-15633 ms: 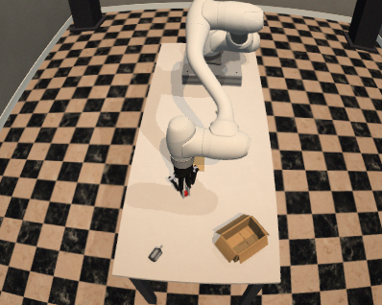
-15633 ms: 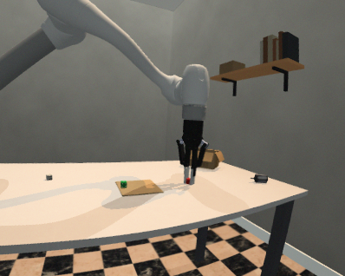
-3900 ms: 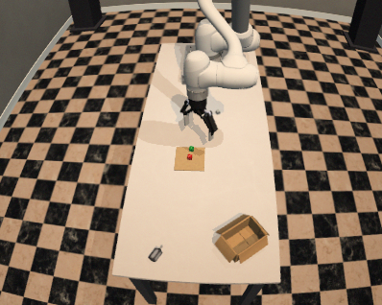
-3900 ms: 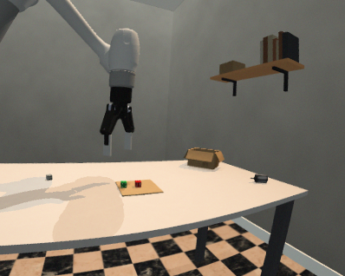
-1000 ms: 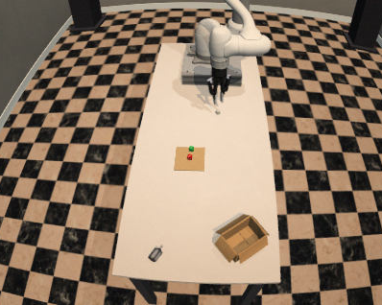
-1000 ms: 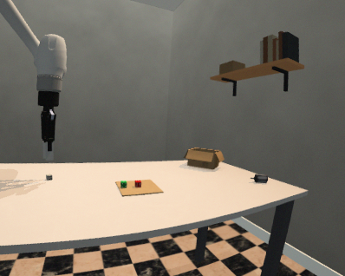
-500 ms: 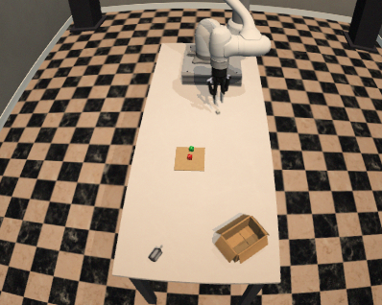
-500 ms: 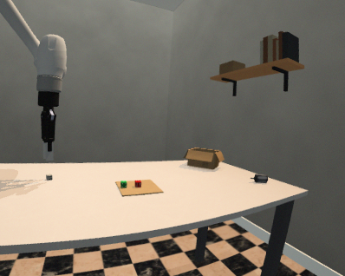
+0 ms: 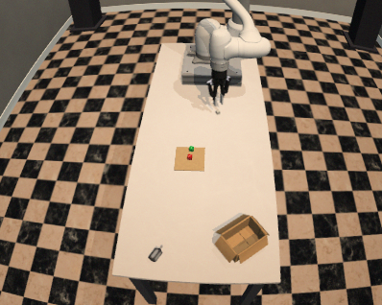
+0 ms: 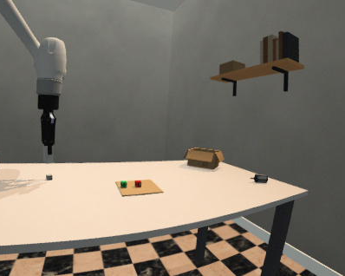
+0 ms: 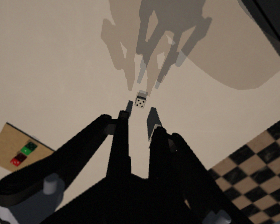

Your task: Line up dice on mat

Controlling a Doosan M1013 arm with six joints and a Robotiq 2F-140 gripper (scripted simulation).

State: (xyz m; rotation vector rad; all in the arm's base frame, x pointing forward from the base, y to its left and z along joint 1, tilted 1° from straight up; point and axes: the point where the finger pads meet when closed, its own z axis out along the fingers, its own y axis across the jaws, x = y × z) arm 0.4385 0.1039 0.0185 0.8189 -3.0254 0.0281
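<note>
Now: hand 90 mm above the white die. The rest, counted from my hand: red die (330 mm ahead, 100 mm to the right, 90 mm below); then green die (280 mm ahead, 100 mm to the right, 90 mm below); then tan mat (330 mm ahead, 100 mm to the right, 100 mm below).
</note>
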